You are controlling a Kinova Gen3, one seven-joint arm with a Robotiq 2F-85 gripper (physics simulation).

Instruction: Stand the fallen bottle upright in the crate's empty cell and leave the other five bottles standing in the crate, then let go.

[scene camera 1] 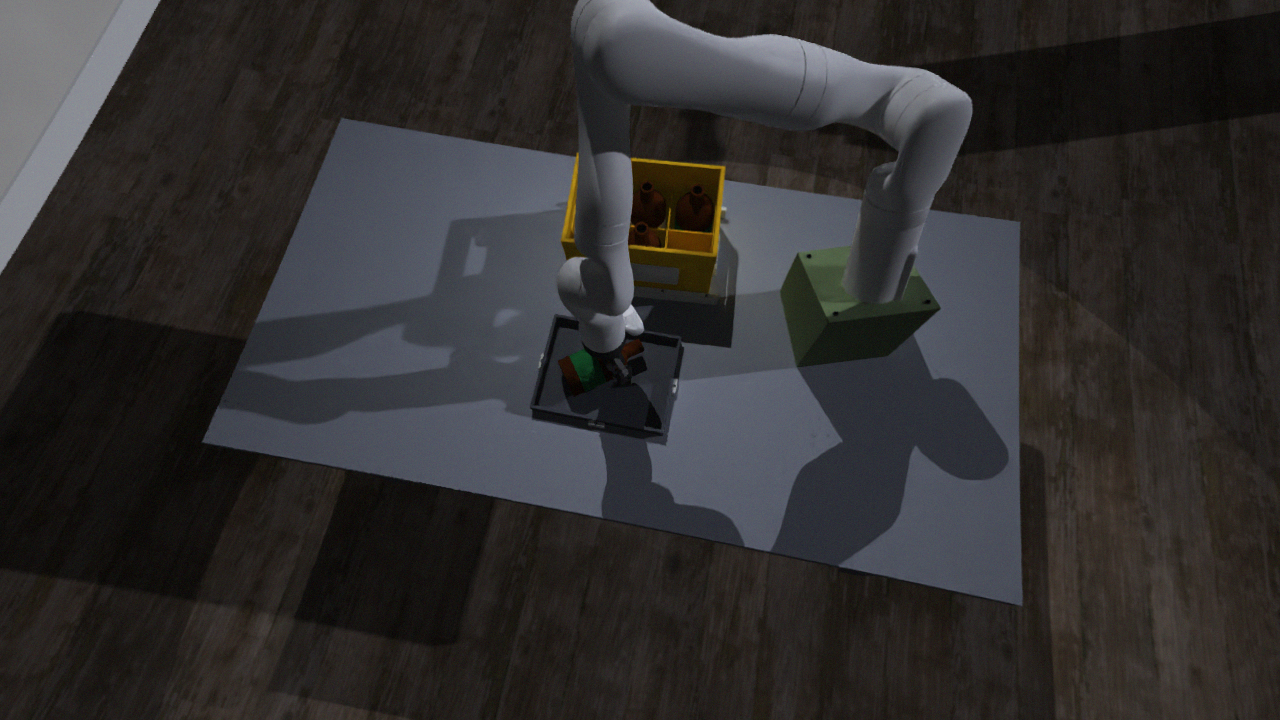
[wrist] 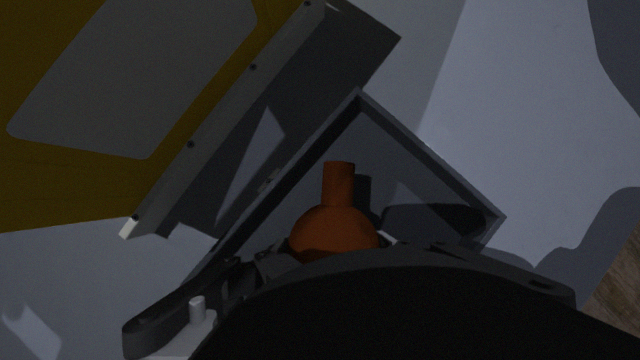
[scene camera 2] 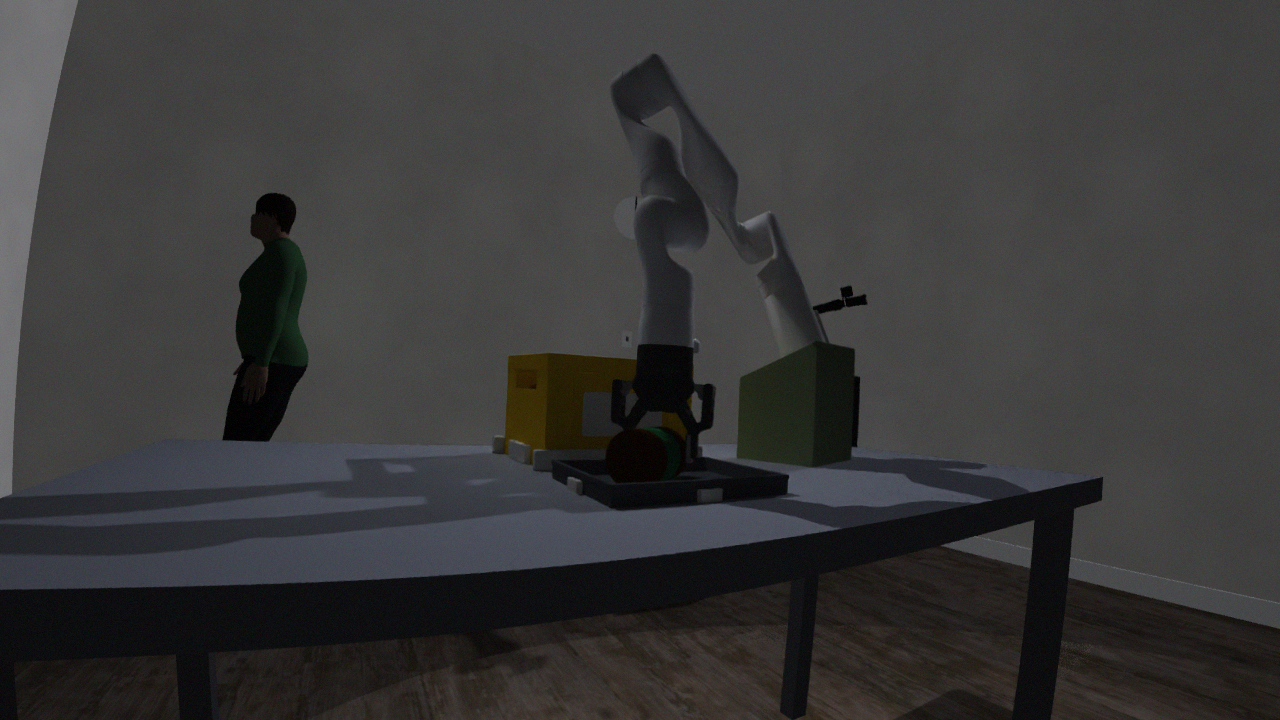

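Seen in the pictures: gripper, between the fingertips: (scene camera 1: 607, 361) (wrist: 331, 246); arm's base, origin of its link: (scene camera 1: 871, 284) (scene camera 2: 807, 359).
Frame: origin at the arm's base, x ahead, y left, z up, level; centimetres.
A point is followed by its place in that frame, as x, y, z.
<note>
The fallen bottle (scene camera 1: 586, 368) @(44.4, 21.1, -12.0) (scene camera 2: 640, 454) @(47.5, 23.7, -14.8) (wrist: 336, 230) @(40.0, 16.1, -12.5), brown with a green label, lies on its side in the dark tray (scene camera 1: 653, 394) @(31.9, 21.2, -19.2) (scene camera 2: 751, 488) @(34.5, 28.6, -18.6) (wrist: 380, 150) @(31.4, 15.4, -19.2). My gripper (scene camera 1: 612, 363) @(41.7, 17.6, -16.4) (scene camera 2: 659, 442) @(41.7, 17.6, -16.4) (wrist: 331, 246) @(41.7, 17.6, -16.4) points down over it, its fingers shut on the two sides of the bottle's body; they are partly hidden. The yellow crate (scene camera 1: 696, 271) @(28.8, -0.5, -8.5) (scene camera 2: 528, 411) @(53.8, -5.1, -11.5) (wrist: 50, 185) @(49.6, 1.8, -10.5) stands behind the tray. In scene camera 1, brown bottles (scene camera 1: 648, 207) @(40.3, -10.9, -7.2) (scene camera 1: 694, 210) @(31.7, -12.2, -7.2) (scene camera 1: 644, 237) @(39.2, -3.2, -4.8) stand in it, and its front right cell is empty. The arm hides the crate's left part.
The arm's green base block (scene camera 1: 859, 335) @(-0.6, 6.9, -5.4) (scene camera 2: 787, 420) @(8.4, 4.5, -11.7) stands on the table (scene camera 1: 358, 232) @(99.5, 0.7, -19.8) (scene camera 2: 268, 528) @(85.9, 34.0, -19.8), right of the crate and tray. The crate's high walls rise close behind the tray. A person (scene camera 2: 273, 304) in a green top stands beyond the table.
</note>
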